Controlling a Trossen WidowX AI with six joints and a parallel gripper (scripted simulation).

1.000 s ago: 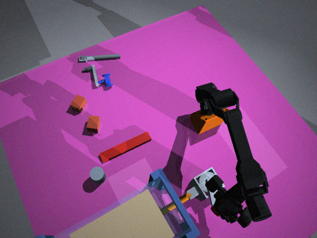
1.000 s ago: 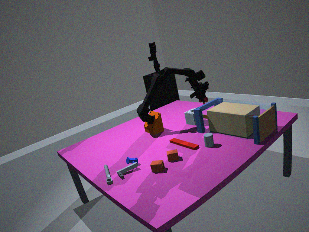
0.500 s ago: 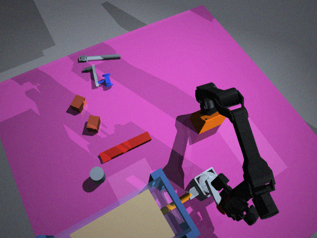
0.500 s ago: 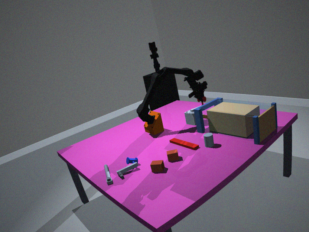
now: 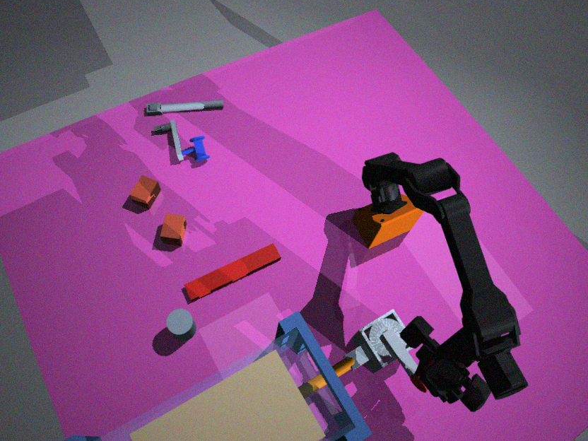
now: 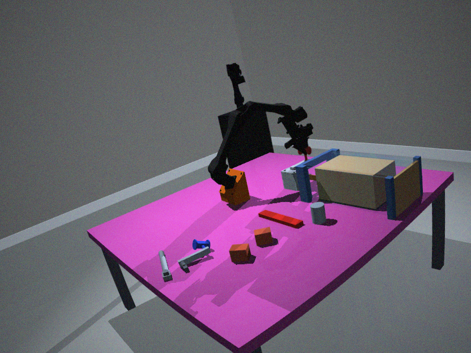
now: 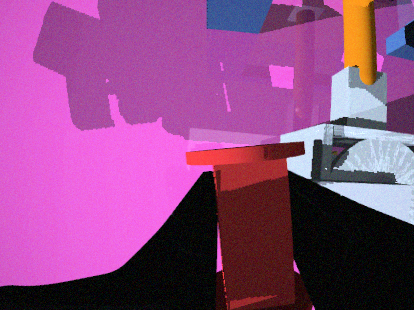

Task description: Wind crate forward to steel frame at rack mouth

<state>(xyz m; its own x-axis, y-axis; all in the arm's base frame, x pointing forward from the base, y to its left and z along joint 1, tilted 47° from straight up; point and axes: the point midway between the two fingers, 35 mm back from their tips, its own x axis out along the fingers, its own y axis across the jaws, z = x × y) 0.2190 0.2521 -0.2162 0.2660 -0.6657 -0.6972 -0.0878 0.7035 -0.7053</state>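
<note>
My gripper tip is 2 cm past the winch handle, 4 cm to the left of it and 3 cm above it. From my gripper tip the other things lie so: red knob 2 cm behind; blue steel frame 14 cm ahead, 12 cm to the right, 3 cm below; grey winch 4 cm behind, 11 cm to the right, 10 cm below.
</note>
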